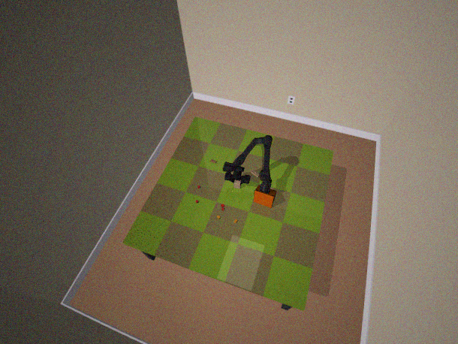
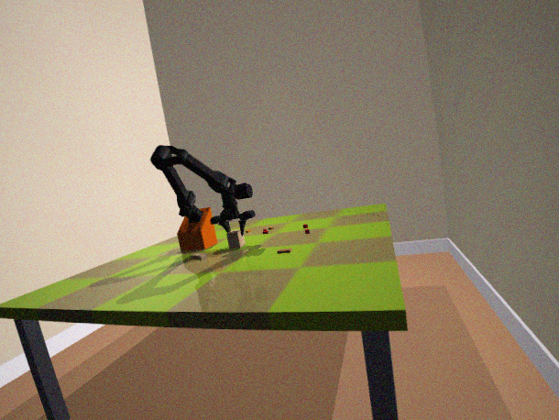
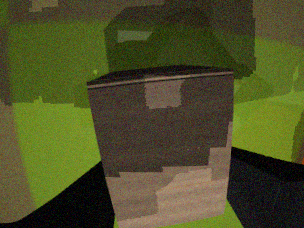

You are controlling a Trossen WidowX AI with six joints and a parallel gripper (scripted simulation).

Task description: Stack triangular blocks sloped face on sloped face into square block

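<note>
The triangular block is 10 mm to the left of my gripper tip and 10 mm above it. The rest, counted from my gripper tip: small flat tan piece 160 mm to the right, 90 mm behind, 30 mm below; then small brown bar 270 mm ahead, 150 mm to the right, 40 mm below.
</note>
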